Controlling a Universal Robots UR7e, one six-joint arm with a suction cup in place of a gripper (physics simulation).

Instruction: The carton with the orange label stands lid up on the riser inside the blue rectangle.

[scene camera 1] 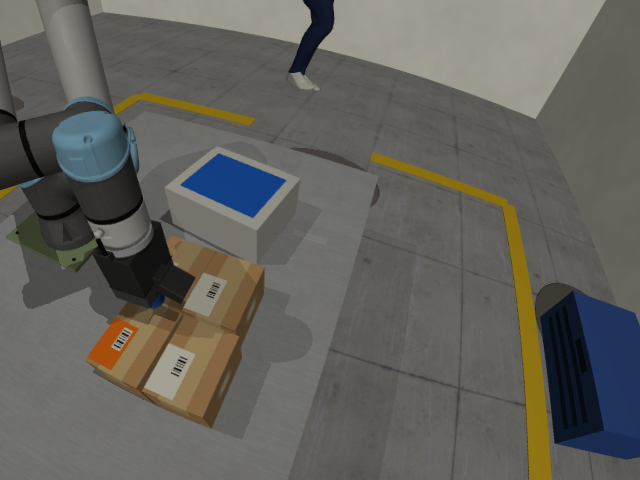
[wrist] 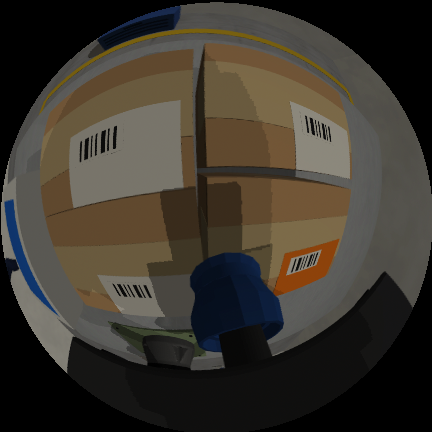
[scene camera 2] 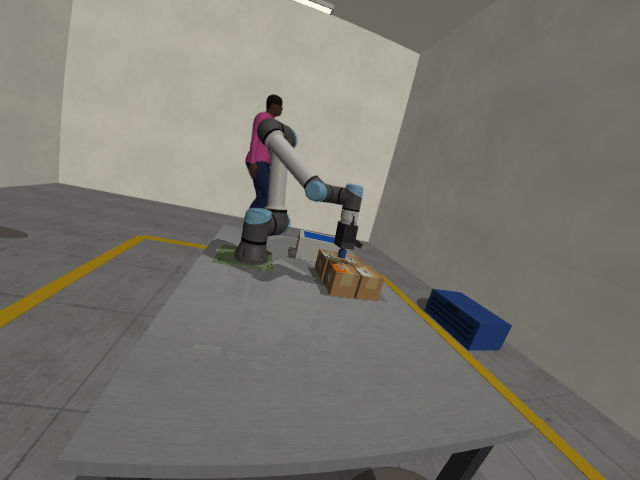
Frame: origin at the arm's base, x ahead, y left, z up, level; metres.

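Seen in the pictures: end effector, tool point: [wrist: 226,281] [scene camera 2: 341,256]; arm's base, origin of the base link: [scene camera 1: 73,227] [wrist: 167,344] [scene camera 2: 251,258].
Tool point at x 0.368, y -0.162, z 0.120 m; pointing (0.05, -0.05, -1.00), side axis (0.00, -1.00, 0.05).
Observation:
Offsets run from my tool point to a thing's top centre.
The carton with the orange label @[0.023 m down, 0.010 m back, 0.065 m right] [scene camera 1: 142,347] [scene camera 2: 341,285] [wrist: 310,229] stands lid up on the table, at the front left of a block of cartons in scene camera 1. Narrow gaps part it from its neighbours in the wrist view. My gripper, a blue suction cup [scene camera 1: 156,301] [scene camera 2: 342,253] [wrist: 225,265], is open, with nothing hanging from it. It is over the inner part of this carton's top; whether it touches cannot be told. The pale riser @[0.006 m down, 0.013 m ahead, 0.337 m left] [scene camera 1: 211,224] [scene camera 2: 303,249] stands behind the cartons, with the blue rectangle @[0.006 m down, 0.013 m ahead, 0.337 m left] [scene camera 1: 232,184] [scene camera 2: 318,237] on its top bare.
White-labelled cartons @[0.023 m down, 0.098 m ahead, 0.076 m left] [scene camera 1: 227,284] @[0.023 m down, 0.100 m ahead, 0.074 m right] [scene camera 1: 209,351] @[0.023 m down, 0.005 m back, 0.081 m left] [wrist: 120,227] [wrist: 250,145] stand close beside the orange-labelled one, between it and the riser and to its right. A blue cabinet [scene camera 1: 599,361] [scene camera 2: 465,320] is on the floor at the right. A person [scene camera 1: 312,31] [scene camera 2: 261,139] is behind the table.

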